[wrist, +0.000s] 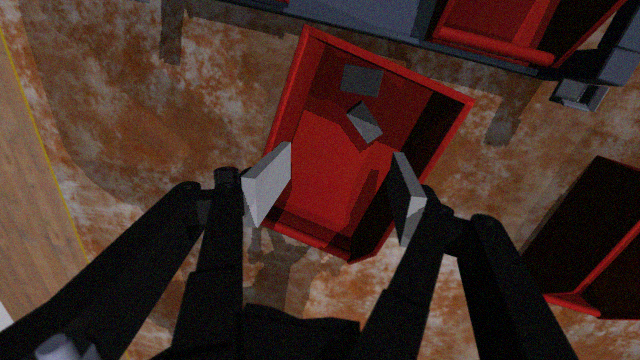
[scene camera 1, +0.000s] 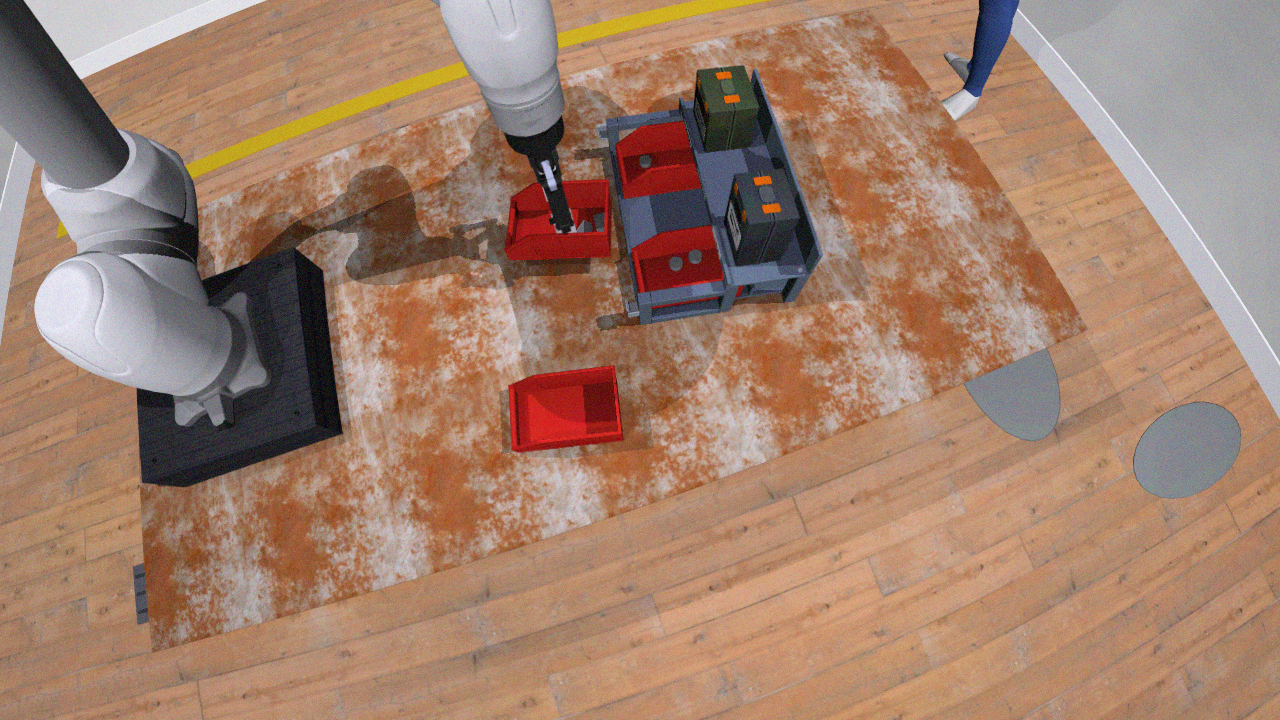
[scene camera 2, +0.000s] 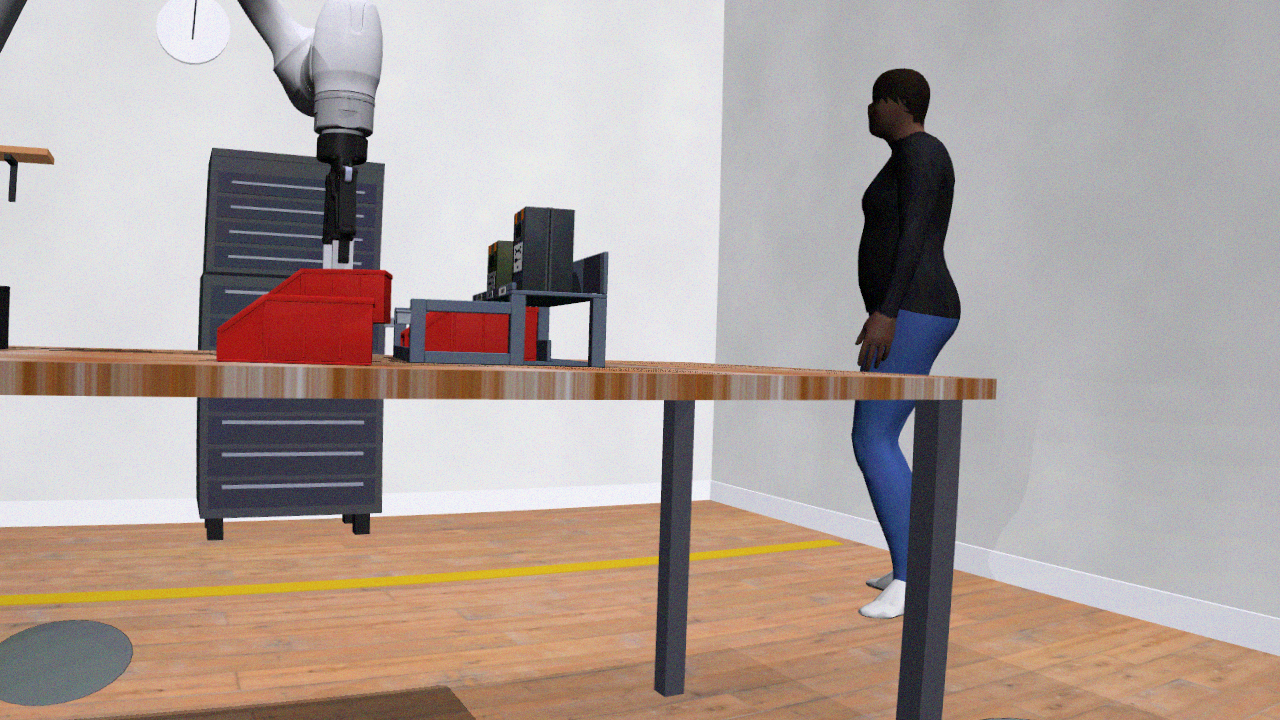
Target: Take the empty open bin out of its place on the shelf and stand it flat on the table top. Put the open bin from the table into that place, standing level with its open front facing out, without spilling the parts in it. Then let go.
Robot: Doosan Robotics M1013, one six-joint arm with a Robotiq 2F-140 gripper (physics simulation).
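Frame: origin at the arm's base, x right, y ahead, z up, level; centimetres.
Seen in the pictures: gripper, fingertip midpoint: [wrist: 339, 165] [scene camera 2: 336, 290]; arm's base, link origin: [scene camera 1: 216, 358].
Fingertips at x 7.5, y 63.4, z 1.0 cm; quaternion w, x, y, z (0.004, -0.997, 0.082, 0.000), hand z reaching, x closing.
Pixels of each thing's top centre, then the offset from my fingertips to it. "spot": a spot on its surface instead.
- open bin with grey parts, surface spot: [wrist: 300, 75] spot: dx -1.8, dy +6.6, dz +1.4 cm
- empty open bin, surface spot: [scene camera 2: 304, 331] [scene camera 1: 573, 443] spot: dx +32.3, dy -14.4, dz -6.5 cm
- green case, top centre: [scene camera 2: 516, 244] [scene camera 1: 727, 87] dx -3.3, dy +32.2, dz +9.6 cm
- dark grey case, top centre: [scene camera 1: 766, 194] [scene camera 2: 544, 211] dx +18.5, dy +24.3, dz +12.1 cm
The open bin with grey parts [scene camera 1: 537, 248] [scene camera 2: 380, 300] [wrist: 300, 75] hangs roughly level above the table, close in front of the shelf. Its low front faces away from the shelf. The parts lie towards its back wall. My gripper [scene camera 1: 562, 225] [scene camera 2: 338, 257] [wrist: 339, 165] has its fingers spread inside this bin against its side walls and holds it from within. The empty open bin [scene camera 1: 572, 441] [scene camera 2: 304, 331] [wrist: 570, 302] stands flat on the table, to one side. The shelf [scene camera 1: 680, 308] [scene camera 2: 517, 331] [wrist: 350, 15] has a vacant place between two red bins.
The shelf's lower tier holds a red bin [scene camera 1: 657, 180] and another red bin [scene camera 1: 698, 240], with grey parts. A green case [scene camera 1: 725, 111] and a dark grey case [scene camera 1: 765, 223] stand on the upper tier. A person [scene camera 1: 989, 44] [scene camera 2: 908, 223] is beyond the table.
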